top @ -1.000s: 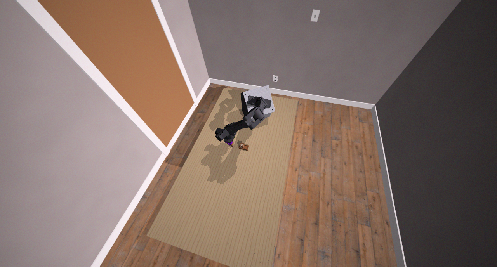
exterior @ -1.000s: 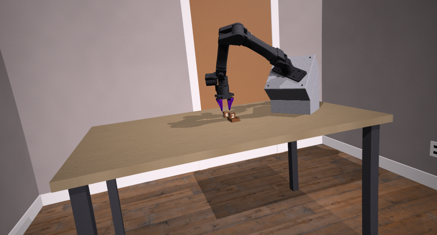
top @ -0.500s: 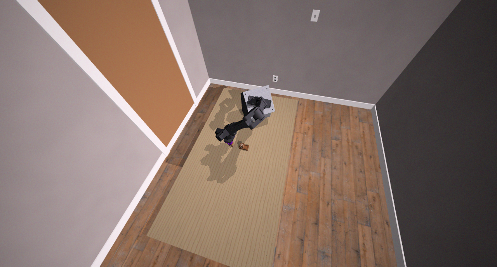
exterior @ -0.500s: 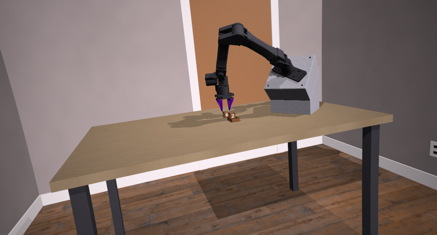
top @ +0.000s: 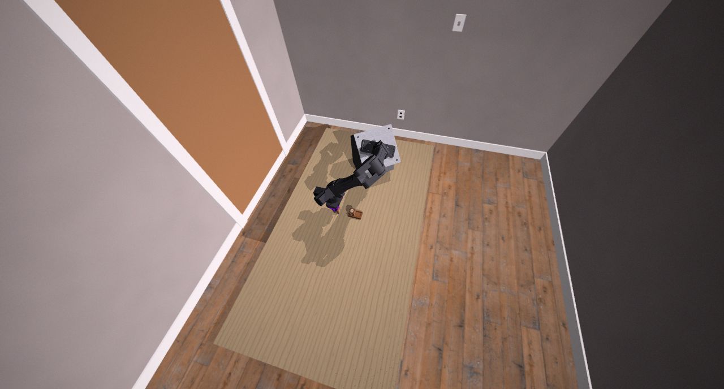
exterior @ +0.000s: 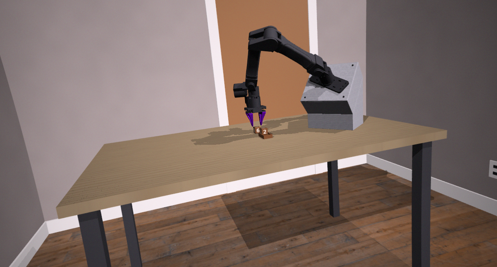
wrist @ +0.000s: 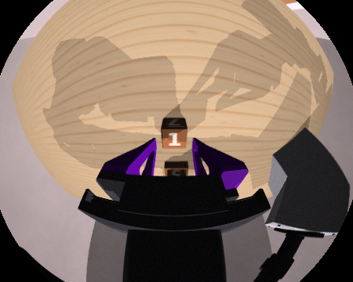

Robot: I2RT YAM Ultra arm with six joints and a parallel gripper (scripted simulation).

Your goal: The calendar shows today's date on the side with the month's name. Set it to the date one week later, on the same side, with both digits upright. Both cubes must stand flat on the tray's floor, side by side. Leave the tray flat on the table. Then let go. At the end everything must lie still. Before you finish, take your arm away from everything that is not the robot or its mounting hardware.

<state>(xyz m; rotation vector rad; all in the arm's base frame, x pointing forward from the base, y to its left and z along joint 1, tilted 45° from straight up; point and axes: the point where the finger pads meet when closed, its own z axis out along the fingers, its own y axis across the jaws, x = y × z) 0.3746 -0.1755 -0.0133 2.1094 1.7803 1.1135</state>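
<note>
Now: the brown tray 110 mm to the left of my hand and 40 mm below it.
</note>
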